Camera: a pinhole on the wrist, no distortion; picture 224 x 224 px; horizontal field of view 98.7 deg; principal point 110.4 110.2 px. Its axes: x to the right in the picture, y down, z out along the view. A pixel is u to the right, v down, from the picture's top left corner.
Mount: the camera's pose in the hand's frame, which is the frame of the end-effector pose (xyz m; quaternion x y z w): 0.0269 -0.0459 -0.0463 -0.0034 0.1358 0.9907 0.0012
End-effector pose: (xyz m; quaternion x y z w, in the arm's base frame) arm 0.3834 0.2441 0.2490 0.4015 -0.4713 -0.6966 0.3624
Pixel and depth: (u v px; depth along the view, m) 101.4 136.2 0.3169
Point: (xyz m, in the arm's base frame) 0.1012 0.3120 0.2621
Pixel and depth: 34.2 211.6 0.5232
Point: -0.4016 0.2094 -0.1181
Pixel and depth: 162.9 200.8 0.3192
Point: 0.1072 0.5747 0.1249
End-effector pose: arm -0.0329 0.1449 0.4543 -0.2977 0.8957 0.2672 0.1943
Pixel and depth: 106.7 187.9 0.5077
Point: 0.2343 0.2487 -0.1098
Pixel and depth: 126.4 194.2 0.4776
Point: 0.3122 0.2647 -0.0433
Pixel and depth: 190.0 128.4 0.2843
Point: 0.1831 0.3639 0.3656
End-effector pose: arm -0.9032 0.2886 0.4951 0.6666 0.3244 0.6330 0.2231
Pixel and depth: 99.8 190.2 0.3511
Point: -0.5724 0.5358 0.3371
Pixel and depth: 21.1 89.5 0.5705
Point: -0.4075 0.5826 0.9944
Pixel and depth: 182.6 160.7 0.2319
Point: -0.7103 0.2750 0.2990
